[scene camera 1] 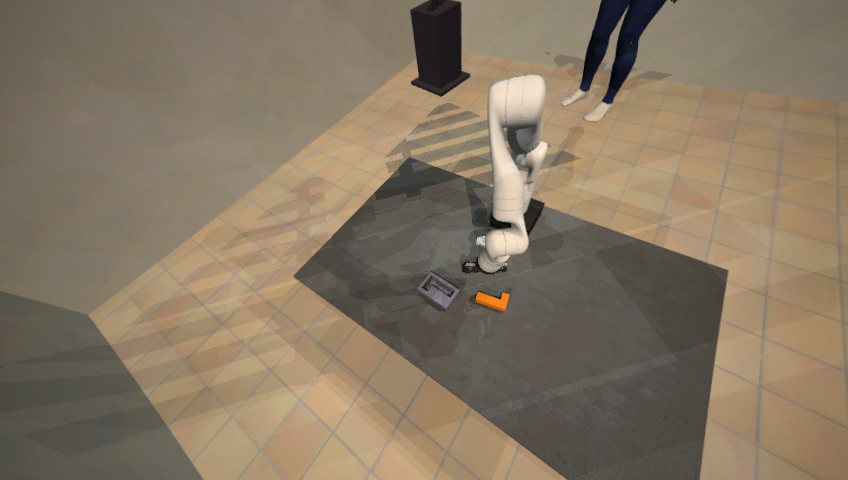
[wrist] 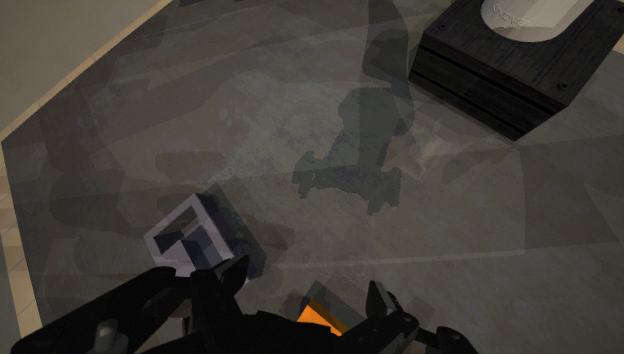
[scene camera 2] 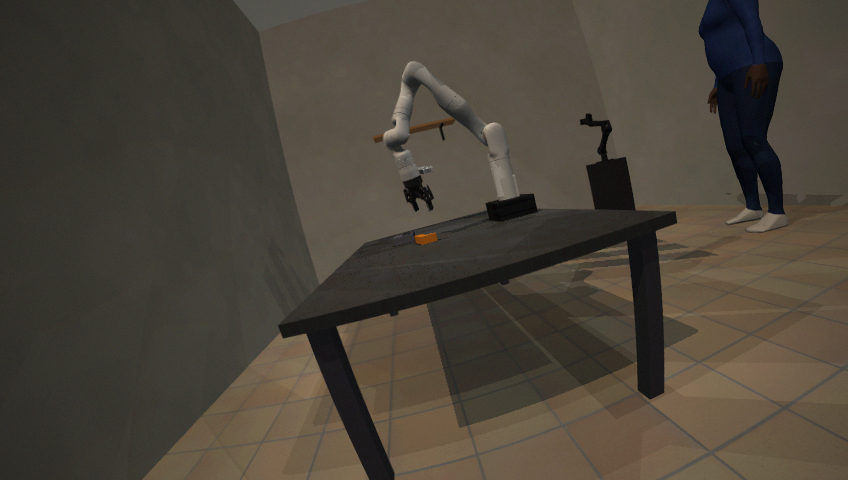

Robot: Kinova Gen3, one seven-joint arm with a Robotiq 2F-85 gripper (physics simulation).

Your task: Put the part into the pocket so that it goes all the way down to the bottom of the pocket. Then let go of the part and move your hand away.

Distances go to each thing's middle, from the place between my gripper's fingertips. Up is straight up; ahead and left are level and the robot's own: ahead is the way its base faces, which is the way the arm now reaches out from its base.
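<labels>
The orange part (wrist: pixel 313 312) is 100 mm below my hand, 70 mm to the left of it and 10 mm ahead of it. And there's a grey pocket block (scene camera 1: pixel 439 291), which is 100 mm below my hand, 100 mm to the right of it and 130 mm ahead.
</labels>
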